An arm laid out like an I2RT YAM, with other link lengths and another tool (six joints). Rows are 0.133 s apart.
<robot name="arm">
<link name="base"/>
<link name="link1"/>
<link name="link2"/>
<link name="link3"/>
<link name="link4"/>
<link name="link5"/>
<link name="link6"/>
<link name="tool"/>
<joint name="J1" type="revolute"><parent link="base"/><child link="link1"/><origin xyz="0 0 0.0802" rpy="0 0 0"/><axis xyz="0 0 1"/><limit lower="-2.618" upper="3.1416"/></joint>
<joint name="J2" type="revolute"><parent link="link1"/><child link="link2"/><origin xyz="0.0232 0.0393 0.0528" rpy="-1.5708 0 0"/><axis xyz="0 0 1"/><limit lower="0" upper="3.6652"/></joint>
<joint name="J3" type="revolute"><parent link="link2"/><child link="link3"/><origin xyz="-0.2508 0 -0.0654" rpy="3.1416 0 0"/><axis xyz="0 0 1"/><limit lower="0" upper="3.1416"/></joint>
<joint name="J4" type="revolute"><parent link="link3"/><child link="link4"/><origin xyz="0.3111 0.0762 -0.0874" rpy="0 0 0"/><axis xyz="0 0 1"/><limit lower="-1.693" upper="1.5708"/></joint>
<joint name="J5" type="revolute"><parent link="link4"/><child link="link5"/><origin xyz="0.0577 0.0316 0.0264" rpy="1.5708 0 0"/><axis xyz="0 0 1"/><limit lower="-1.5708" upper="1.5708"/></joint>
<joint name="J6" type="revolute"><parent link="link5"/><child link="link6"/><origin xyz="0.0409 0 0.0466" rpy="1.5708 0 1.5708"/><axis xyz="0 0 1"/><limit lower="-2.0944" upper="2.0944"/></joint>
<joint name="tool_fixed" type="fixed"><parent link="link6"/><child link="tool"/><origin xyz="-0.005 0.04 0.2" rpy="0 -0.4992 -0.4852"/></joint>
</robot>
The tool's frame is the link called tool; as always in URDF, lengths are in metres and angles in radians.
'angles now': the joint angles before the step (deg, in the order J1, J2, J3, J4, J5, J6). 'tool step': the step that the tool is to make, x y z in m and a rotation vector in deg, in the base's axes. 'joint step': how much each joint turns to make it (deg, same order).
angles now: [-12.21, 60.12, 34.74, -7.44, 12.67, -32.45]
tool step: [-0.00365, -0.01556, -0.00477, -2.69, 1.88, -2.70]
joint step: [0.07, 2.56, 0.77, 0.78, 3.98, -1.04]
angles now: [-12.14, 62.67, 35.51, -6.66, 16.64, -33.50]
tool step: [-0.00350, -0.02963, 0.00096, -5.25, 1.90, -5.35]
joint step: [0.02, 4.64, 1.84, 2.64, 7.54, -1.70]
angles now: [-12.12, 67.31, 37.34, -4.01, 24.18, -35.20]
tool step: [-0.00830, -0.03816, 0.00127, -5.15, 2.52, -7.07]
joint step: [-1.38, 5.98, 2.89, 2.53, 7.85, -1.59]
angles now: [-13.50, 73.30, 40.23, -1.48, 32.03, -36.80]
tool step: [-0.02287, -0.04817, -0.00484, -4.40, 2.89, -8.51]
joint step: [-4.06, 5.55, 1.65, 3.40, 6.51, -1.93]
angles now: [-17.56, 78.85, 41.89, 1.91, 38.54, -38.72]
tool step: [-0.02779, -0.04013, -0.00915, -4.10, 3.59, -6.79]
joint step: [-4.09, 4.87, 0.13, 5.01, 5.12, -3.46]
